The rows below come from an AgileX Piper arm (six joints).
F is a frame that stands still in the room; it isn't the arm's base.
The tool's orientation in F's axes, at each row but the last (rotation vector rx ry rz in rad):
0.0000, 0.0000, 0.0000
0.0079, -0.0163, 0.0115
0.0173, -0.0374, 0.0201
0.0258, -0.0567, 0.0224
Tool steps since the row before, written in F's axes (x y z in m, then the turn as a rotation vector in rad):
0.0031, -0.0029, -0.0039, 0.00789, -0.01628, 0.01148
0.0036, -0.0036, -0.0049, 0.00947, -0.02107, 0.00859
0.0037, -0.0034, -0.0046, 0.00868, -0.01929, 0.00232
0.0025, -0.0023, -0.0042, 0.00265, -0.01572, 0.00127
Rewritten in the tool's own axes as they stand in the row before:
0.0031, -0.0029, -0.0039, 0.00789, -0.01628, 0.01148
0.0035, -0.0037, -0.0049, 0.00937, -0.02111, 0.00860
0.0035, -0.0036, -0.0047, 0.00838, -0.01942, 0.00234
0.0022, -0.0025, -0.0043, 0.00238, -0.01574, 0.00153

